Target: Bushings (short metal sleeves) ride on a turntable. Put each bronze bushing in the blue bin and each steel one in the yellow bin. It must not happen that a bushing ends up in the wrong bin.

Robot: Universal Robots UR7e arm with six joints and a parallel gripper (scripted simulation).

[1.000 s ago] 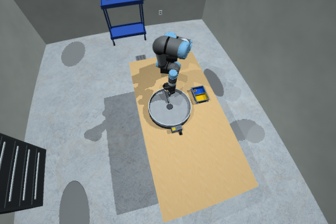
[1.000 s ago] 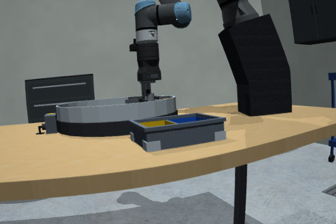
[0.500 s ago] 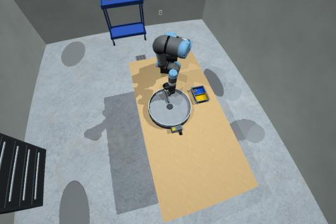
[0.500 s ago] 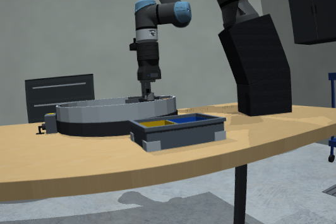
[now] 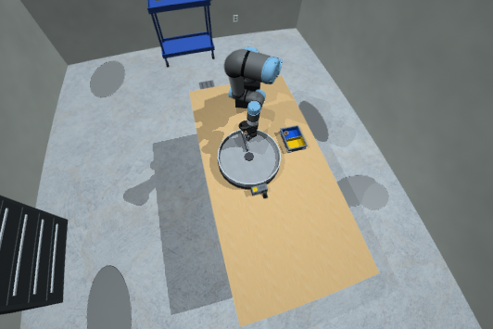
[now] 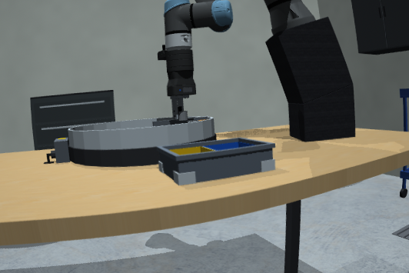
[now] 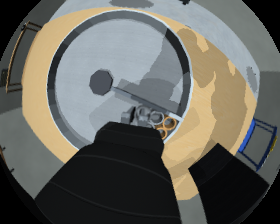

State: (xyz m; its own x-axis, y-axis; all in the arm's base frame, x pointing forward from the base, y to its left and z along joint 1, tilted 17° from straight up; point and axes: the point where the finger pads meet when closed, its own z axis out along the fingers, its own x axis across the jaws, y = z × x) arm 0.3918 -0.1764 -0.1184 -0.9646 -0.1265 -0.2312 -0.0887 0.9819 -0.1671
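The grey two-part tray is 10 cm ahead of my hand, 33 cm to the left of it and 8 cm below it. The rest, counted from my hand: round grey turntable 11 cm ahead, 4 cm to the right, 5 cm below.
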